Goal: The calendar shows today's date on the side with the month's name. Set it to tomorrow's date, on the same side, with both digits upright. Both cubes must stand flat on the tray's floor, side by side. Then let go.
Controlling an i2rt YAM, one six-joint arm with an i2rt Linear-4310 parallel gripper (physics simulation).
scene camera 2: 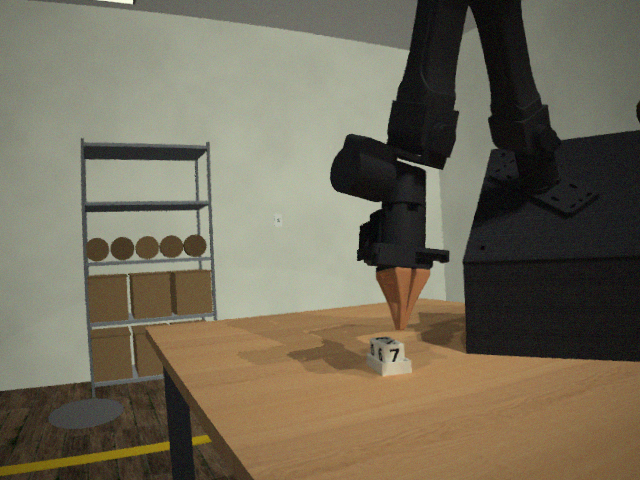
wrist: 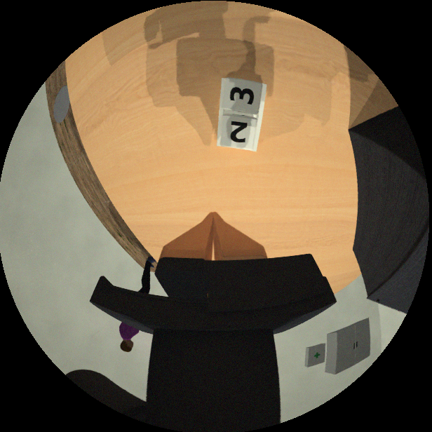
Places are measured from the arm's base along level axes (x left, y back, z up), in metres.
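Pixels of known places: gripper, fingertip midpoint: (scene camera 2: 400, 330); arm's base at its link origin: (scene camera 2: 540, 186).
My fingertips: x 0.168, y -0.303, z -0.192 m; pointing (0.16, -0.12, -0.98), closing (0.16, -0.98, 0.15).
Note:
For each thing: its top centre in the pictures, then the offset to it from my fingertips. "spot": a spot on its surface instead. Level surfaces: height alone.
- white tray at a spot on its surface: (scene camera 2: 396, 368) spot: dx -0.054, dy +0.007, dz -0.061 m
- cube at its top centre: (scene camera 2: 390, 342) dx -0.075, dy +0.004, dz -0.030 m
- table at its surface level: dz -0.070 m
The white tray (scene camera 2: 396, 368) (wrist: 256, 136) stands on the table with both cubes in it, side by side. In the wrist view, one cube (scene camera 2: 393, 354) (wrist: 241, 97) has a 3 on top and the other cube (wrist: 238, 131) a 2, both digits turned sideways. In scene camera 2, the near cube shows a 7 on its end and a 6 on its left side; the far cube's side digit is too small to read. The month's name and the digits on that side do not show. My gripper (scene camera 2: 400, 329) (wrist: 212, 217) is shut and empty, above the table behind the tray.
The dark base block (scene camera 2: 547, 307) (wrist: 392, 200) stands on the table (scene camera 2: 439, 413) to the right of the tray. The table's left edge lies left of it. A shelf rack (scene camera 2: 84, 217) with boxes stands by the wall, away from the table.

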